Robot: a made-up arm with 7 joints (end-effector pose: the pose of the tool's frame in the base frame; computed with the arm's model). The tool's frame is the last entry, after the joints. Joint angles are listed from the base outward.
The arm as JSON. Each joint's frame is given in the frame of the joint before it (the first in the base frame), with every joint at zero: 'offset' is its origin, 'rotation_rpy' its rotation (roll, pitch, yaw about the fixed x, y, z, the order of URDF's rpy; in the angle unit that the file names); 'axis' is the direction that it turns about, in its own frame. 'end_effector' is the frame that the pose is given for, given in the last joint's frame.
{
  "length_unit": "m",
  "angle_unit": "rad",
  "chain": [
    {
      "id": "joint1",
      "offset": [
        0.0,
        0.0,
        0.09
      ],
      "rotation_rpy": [
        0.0,
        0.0,
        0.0
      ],
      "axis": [
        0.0,
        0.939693,
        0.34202
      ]
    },
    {
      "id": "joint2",
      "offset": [
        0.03,
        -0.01,
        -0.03
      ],
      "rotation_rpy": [
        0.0,
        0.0,
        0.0
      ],
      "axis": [
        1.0,
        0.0,
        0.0
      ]
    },
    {
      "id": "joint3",
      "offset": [
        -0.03,
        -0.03,
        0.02
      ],
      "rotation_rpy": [
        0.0,
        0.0,
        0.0
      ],
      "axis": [
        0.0,
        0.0,
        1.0
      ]
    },
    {
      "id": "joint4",
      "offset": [
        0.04,
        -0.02,
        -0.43
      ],
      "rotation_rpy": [
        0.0,
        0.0,
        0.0
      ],
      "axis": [
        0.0,
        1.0,
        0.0
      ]
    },
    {
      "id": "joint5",
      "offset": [
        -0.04,
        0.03,
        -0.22
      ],
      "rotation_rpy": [
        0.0,
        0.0,
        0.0
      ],
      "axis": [
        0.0,
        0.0,
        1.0
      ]
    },
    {
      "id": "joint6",
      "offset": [
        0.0,
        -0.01,
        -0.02
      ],
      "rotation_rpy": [
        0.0,
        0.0,
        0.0
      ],
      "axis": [
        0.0,
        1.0,
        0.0
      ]
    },
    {
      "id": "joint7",
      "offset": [
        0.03,
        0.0,
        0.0
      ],
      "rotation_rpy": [
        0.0,
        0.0,
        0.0
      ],
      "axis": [
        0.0,
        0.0,
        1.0
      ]
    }
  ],
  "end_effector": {
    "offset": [
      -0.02,
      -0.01,
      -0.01
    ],
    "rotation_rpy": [
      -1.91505,
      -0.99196,
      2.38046
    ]
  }
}
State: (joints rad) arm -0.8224 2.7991 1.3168 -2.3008 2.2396 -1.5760 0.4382
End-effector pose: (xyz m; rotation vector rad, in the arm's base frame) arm -0.2152 -0.0710 0.3092 2.6795 -0.5915 -0.0152
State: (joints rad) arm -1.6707 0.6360 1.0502 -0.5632 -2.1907 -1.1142 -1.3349
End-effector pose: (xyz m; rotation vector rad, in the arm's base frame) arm 0.5957 0.1730 0.2902 -0.1101 0.5930 2.9066
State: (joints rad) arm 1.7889 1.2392 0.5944 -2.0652 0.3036 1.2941 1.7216
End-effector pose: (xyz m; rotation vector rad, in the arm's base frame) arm -0.1696 0.3550 -0.0253 1.8897 -2.0956 0.1965
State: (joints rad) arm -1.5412 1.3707 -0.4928 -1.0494 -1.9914 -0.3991 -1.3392
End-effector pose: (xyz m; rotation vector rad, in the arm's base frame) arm 0.4520 0.3000 0.3962 0.6312 0.9966 -2.0186
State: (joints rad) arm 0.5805 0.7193 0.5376 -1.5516 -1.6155 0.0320 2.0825
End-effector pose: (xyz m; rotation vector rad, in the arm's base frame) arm -0.0172 0.3968 -0.3140 -0.1367 3.0445 -0.0332
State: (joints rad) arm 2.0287 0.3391 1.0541 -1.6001 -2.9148 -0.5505 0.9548
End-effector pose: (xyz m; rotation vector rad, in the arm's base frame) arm -0.4995 0.1475 0.2796 -0.3782 0.0645 -0.2447
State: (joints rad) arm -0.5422 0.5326 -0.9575 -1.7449 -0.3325 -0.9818 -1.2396
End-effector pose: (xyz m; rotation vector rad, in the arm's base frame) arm 0.3774 -0.0767 -0.2620 1.0397 0.5421 1.1742
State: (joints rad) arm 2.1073 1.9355 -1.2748 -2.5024 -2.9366 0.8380 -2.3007
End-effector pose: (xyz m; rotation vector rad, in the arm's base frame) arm -0.2822 0.1641 0.2449 0.6134 -0.6625 2.1733
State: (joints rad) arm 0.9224 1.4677 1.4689 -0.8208 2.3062 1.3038 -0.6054
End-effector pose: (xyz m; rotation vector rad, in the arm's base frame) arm -0.0987 0.5922 0.2103 0.3863 2.6422 -1.1983
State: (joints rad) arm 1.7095 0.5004 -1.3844 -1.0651 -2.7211 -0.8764 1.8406
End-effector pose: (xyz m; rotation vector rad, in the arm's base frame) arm -0.6369 -0.1404 0.0763 -1.4974 0.3327 1.0548
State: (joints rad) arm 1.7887 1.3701 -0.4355 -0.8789 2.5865 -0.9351 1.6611
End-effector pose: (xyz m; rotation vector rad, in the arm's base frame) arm -0.4066 0.4551 0.1596 -1.0409 1.4913 -0.2443
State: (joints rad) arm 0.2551 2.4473 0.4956 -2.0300 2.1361 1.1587 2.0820
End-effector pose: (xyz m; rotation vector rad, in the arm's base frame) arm 0.3141 0.0997 0.3186 1.2153 -1.9261 1.8547
